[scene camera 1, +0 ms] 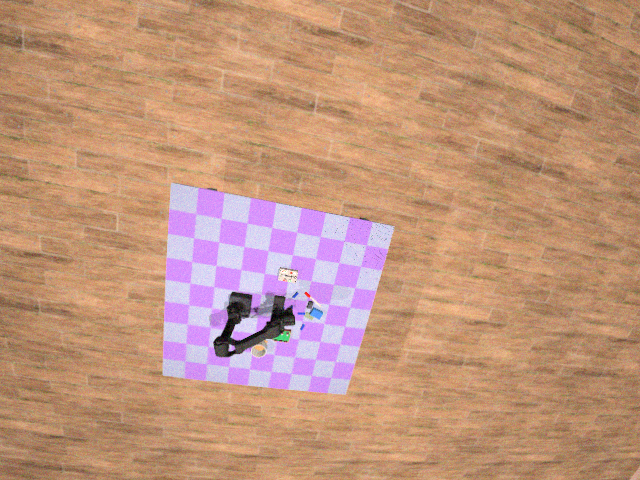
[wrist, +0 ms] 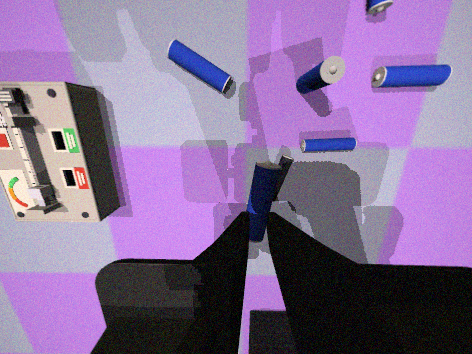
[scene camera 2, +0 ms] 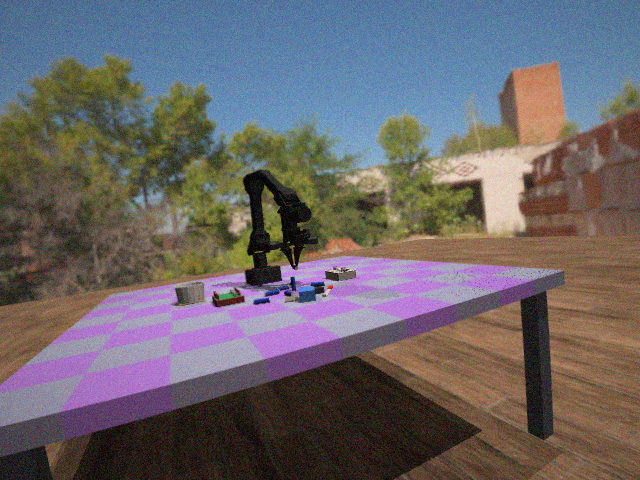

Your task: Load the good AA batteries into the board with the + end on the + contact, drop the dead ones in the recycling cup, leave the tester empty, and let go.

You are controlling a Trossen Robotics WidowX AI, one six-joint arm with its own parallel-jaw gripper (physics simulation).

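My gripper is shut on a blue battery, tilted between its fingertips above the table. A thin black cell lies behind it. A blue battery stands upright. Other blue batteries lie around it; one more shows at the top edge of the wrist view. The tester is beige, left in the wrist view. The green board has reddish walls. The recycling cup stands beside it.
A blue block sits beyond the batteries, near a red-tipped white object. A small black object is beside the block. All stand on the checkered table.
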